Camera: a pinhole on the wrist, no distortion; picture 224 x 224 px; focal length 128.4 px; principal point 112.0 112.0 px. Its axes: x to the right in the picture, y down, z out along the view. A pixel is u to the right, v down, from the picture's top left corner.
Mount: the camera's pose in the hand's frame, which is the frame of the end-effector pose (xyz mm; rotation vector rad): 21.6 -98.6 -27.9 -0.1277 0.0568 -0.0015
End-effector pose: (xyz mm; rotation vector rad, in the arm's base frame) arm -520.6 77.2 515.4 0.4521 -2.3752 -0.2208
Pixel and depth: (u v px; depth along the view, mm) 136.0 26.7 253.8
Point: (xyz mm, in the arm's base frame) -680.2 -162.4 321.9
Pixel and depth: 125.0 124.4 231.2
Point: -680.6 18.3 391.8
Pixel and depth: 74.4 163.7 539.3
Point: -822.1 306.3 141.1
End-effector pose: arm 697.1 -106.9 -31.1 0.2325 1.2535 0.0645
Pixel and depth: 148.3 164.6 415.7
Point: 1093.9 -8.4 -53.0
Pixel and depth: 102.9 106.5 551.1
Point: 1192.3 -227.6 97.7
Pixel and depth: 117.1 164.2 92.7
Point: 758.5 -157.9 -52.7
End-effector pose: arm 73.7 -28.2 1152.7 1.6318 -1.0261 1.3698
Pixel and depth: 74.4 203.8 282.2
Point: 30.1 -288.0 1083.3
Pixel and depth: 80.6 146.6 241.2
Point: 152.6 -212.8 1100.6
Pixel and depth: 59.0 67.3 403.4
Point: 383.7 -307.4 967.5
